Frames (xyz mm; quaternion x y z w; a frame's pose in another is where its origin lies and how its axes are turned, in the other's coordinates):
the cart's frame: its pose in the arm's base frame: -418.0 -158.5 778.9 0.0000 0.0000 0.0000 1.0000
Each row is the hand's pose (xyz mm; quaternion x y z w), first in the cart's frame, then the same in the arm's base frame.
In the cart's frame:
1: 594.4 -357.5 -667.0 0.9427 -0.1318 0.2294 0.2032
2: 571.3 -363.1 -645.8 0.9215 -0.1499 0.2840 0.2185
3: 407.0 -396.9 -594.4 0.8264 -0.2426 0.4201 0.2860
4: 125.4 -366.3 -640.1 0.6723 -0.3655 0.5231 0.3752
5: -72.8 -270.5 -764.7 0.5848 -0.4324 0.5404 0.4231
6: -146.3 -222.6 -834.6 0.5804 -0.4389 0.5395 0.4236
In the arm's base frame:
1: 176.4 -516.0 111.9 0.9427 -0.1318 0.2294 0.2032
2: 153.3 -521.6 133.1 0.9215 -0.1499 0.2840 0.2185
3: -11.0 -555.4 184.5 0.8264 -0.2426 0.4201 0.2860
4: -292.6 -524.8 138.8 0.6723 -0.3655 0.5231 0.3752
5: -490.8 -429.0 14.2 0.5848 -0.4324 0.5404 0.4231
6: -564.3 -381.1 -55.7 0.5804 -0.4389 0.5395 0.4236

